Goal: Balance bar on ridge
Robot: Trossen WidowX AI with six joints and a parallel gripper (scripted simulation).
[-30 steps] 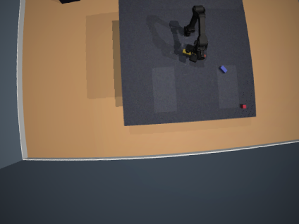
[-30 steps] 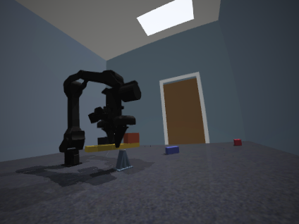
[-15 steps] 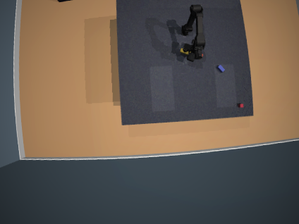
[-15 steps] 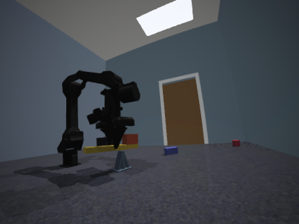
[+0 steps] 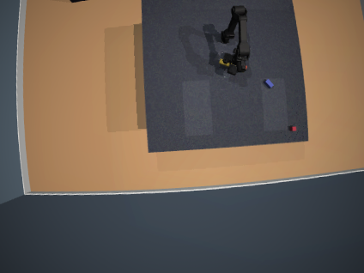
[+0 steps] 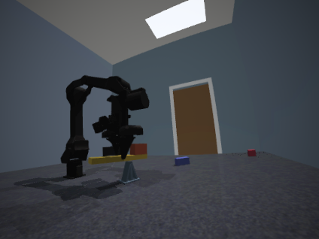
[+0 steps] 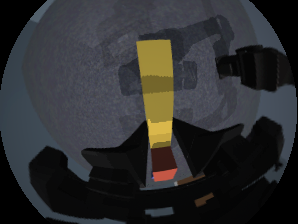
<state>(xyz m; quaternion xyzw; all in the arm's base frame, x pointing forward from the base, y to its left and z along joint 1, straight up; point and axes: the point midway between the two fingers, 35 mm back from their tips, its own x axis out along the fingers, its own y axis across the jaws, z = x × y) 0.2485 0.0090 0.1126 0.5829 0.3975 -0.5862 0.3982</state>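
Now: gripper tip 1 cm short of the grey-blue ridge, 3 cm to the right of it and 4 cm above it. The rest, counted from my gripper tip: small blue block (13 cm ahead, 31 cm to the left, 6 cm below); small red cube (49 cm ahead, 49 cm to the left, 6 cm below).
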